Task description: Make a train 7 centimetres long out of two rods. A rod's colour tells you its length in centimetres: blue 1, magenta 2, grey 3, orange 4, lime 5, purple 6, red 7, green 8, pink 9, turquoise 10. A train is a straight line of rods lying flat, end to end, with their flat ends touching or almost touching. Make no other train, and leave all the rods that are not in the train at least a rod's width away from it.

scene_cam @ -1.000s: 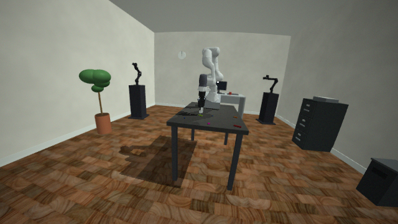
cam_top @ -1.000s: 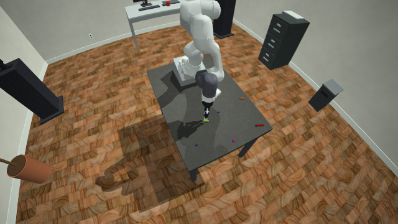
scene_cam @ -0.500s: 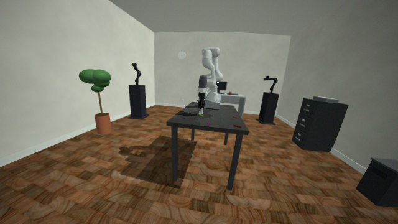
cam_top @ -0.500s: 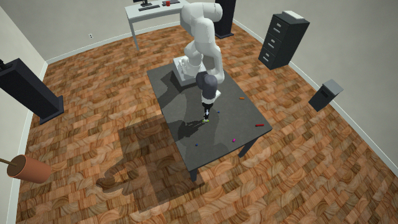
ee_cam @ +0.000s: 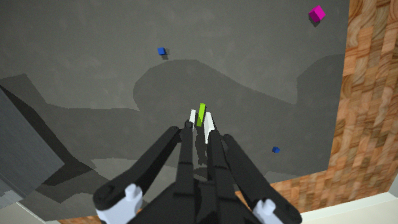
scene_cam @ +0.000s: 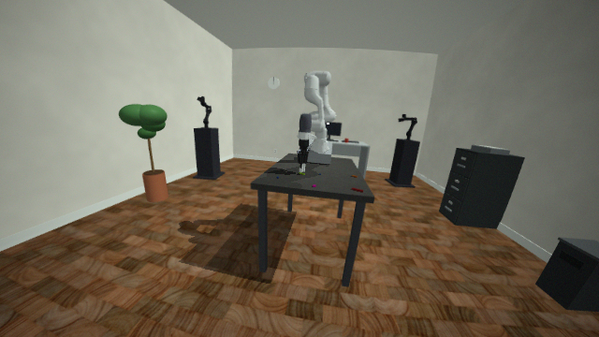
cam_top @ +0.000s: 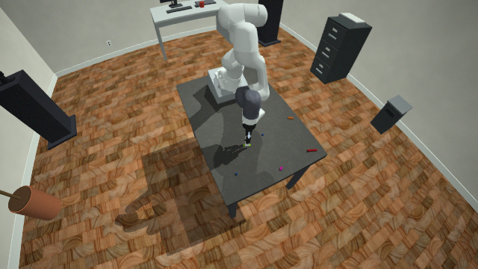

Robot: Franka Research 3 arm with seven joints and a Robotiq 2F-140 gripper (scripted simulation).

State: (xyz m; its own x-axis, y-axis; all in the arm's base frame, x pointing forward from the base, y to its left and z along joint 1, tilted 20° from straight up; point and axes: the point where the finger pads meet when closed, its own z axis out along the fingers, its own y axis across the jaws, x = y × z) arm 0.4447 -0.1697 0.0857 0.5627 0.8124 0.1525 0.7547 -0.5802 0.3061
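Now: hand 5 cm above the lime rod. Also, from my hand: magenta rod: 26 cm ahead, 7 cm to the left, 5 cm below; then orange rod: 41 cm to the left, 5 cm below; then red rod: 34 cm to the left, 29 cm ahead, 5 cm below.
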